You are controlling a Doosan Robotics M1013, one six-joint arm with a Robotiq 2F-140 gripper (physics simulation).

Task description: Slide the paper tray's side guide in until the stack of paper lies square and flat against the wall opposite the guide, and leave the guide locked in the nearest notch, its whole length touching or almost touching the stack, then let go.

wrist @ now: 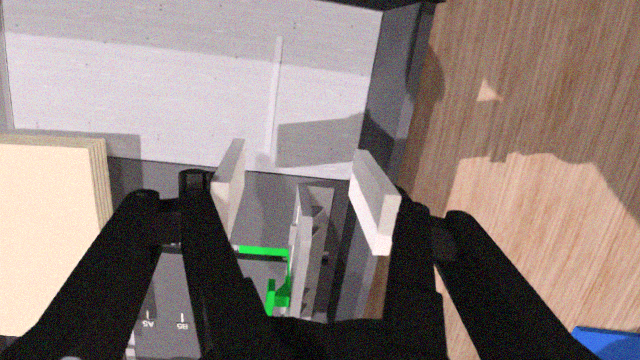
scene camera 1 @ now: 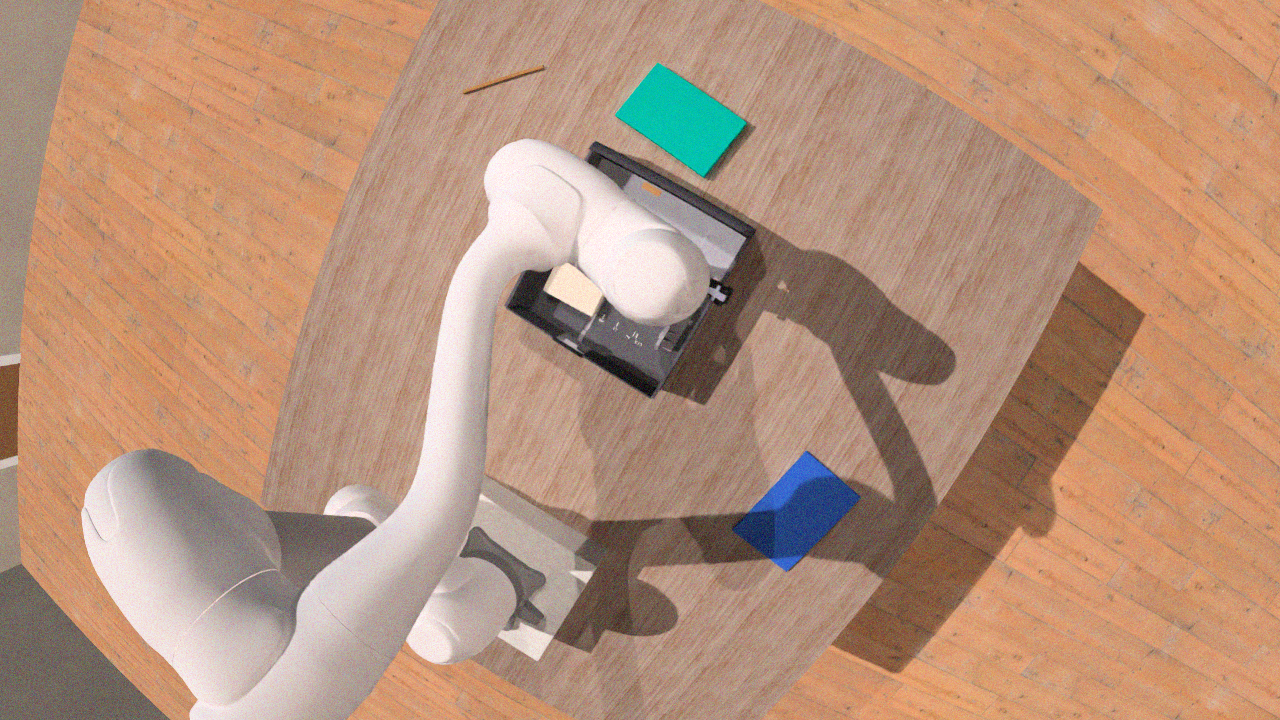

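Seen in the pictures: gripper, fingertip midpoint: [wrist: 299, 167]; arm's base at its link origin: [scene camera 1: 492, 579].
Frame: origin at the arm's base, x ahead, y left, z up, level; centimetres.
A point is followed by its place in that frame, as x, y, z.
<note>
The paper tray [scene camera 1: 617, 365] {51.6, 2.3, -5.9} is a dark box standing turned on the table. The cream stack of paper [scene camera 1: 574, 288] {59.2, 15.7, -4.2} [wrist: 45, 225] {66.3, 14.9, -4.2} lies in it, towards the left in the wrist view. The side guide [wrist: 306, 255] {68.7, -1.7, -0.6} is a grey upright plate with green parts, near the tray's right wall in the wrist view, with a wide gap between it and the stack. My gripper [wrist: 299, 167] {72.8, -0.8, -3.9} is partly open, its light pads on either side of the guide and apart from it. The arm hides the gripper in the scene view. The stack's far edge is out of the wrist view.
A teal block [scene camera 1: 682, 120] {94.9, 16.1, -6.7} lies beyond the tray, and a pencil [scene camera 1: 503, 79] {85.9, 51.9, -7.9} lies at the upper left. A blue block [scene camera 1: 796, 510] {46.8, -40.7, -7.7} [wrist: 607, 342] {55.5, -40.3, -7.7} lies at the lower right of the table. The tray's right wall [wrist: 400, 75] {79.3, -4.8, -1.3} stands close to the right finger.
</note>
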